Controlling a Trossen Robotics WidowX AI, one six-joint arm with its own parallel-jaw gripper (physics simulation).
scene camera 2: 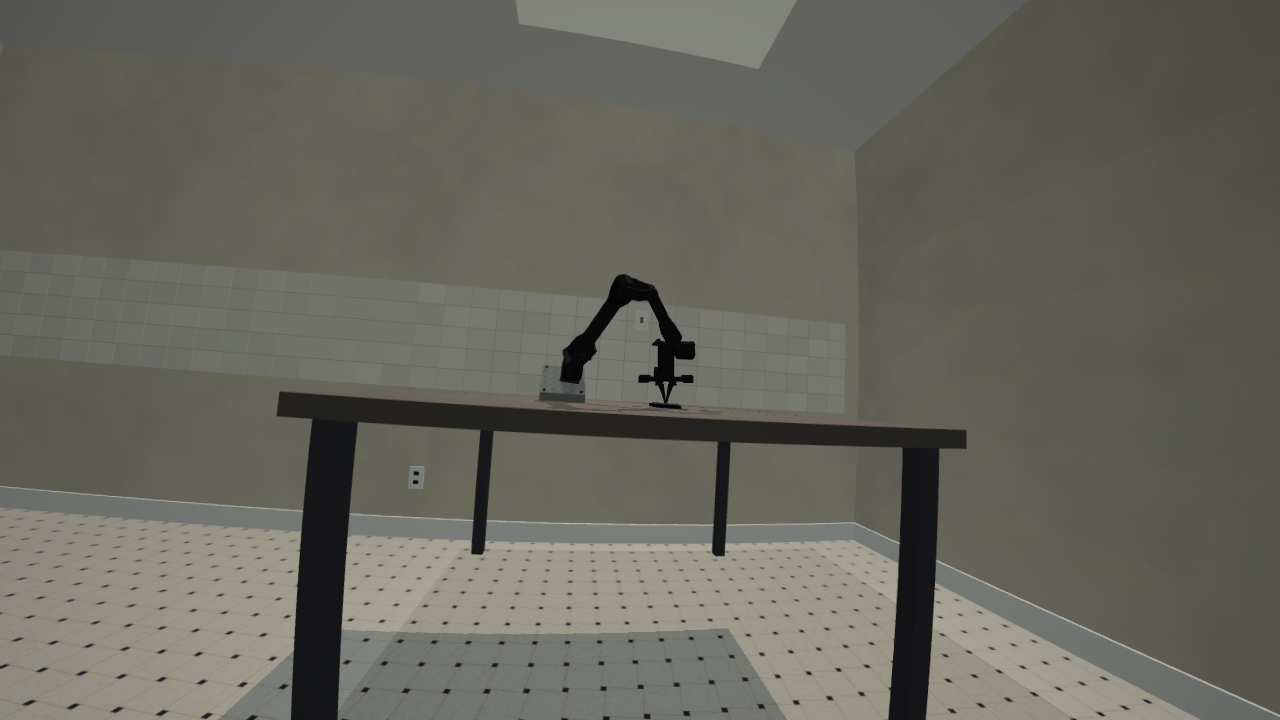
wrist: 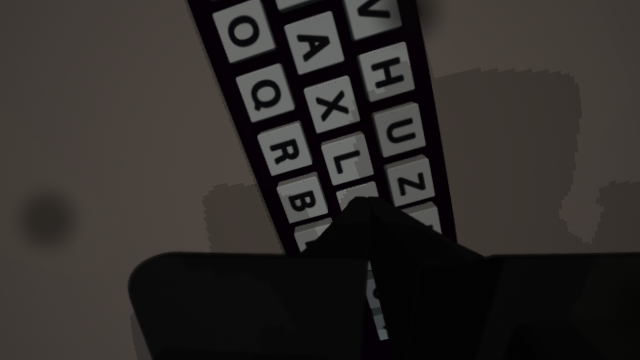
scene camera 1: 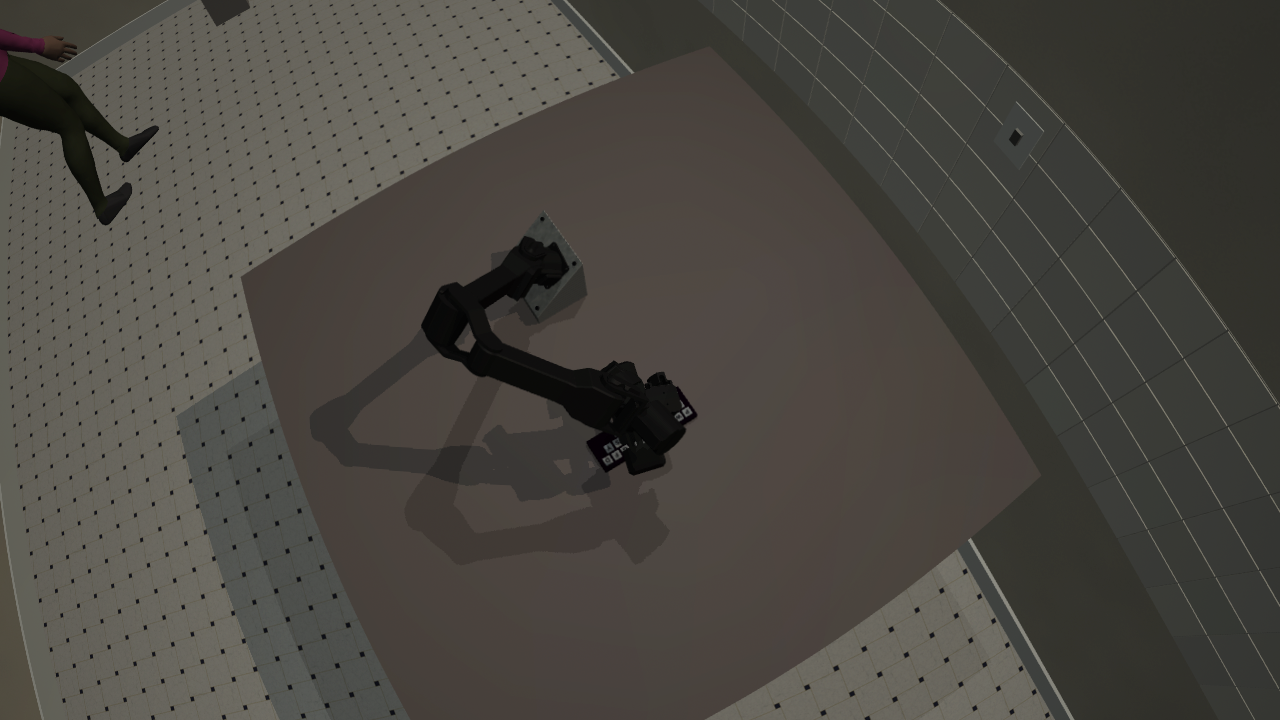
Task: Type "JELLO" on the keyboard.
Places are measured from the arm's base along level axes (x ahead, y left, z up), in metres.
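Where they show: gripper, fingertip midpoint: (wrist: pixel 365 209) (scene camera 1: pixel 634 433); arm's base at its link origin: (scene camera 2: pixel 570 376) (scene camera 1: pixel 551 265).
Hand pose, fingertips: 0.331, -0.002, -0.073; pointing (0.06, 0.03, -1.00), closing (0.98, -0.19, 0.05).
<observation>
Each offset is from my fingertips to the top centre of the thing, as dx, dy, dz.
The dark keyboard @(-0.003, +0.016, +0.004) (scene camera 1: pixel 597 445) (scene camera 2: pixel 665 405) (wrist: pixel 299 100) lies on the table with pale letter keys. My gripper (scene camera 2: pixel 665 400) (wrist: pixel 365 209) is shut and empty, pointing down, with its tips over the middle row. In the wrist view, the tips cover most of a key @(-0.002, +0.002, +0.000) (wrist: pixel 357 194) whose letter is hidden. The L key @(-0.003, +0.020, +0.004) (wrist: pixel 347 159) is just above it in that view, and the O key @(-0.025, +0.064, +0.004) (wrist: pixel 243 31) is at the upper left. A partly hidden key @(-0.019, -0.008, +0.004) (wrist: pixel 311 237) is left of the fingers, below the B key @(-0.020, +0.010, +0.004) (wrist: pixel 302 198). I cannot tell whether the tips touch a key.
The brown table (scene camera 1: pixel 787 268) (scene camera 2: pixel 617 425) carries the arm's grey base plate (scene camera 1: pixel 562 286) (scene camera 2: pixel 562 385). The arm (scene camera 1: pixel 537 376) (scene camera 2: pixel 599 326) spans from the base and hides the keyboard's middle in scene camera 1. A person (scene camera 1: pixel 76 116) is on the floor area at the upper left.
</observation>
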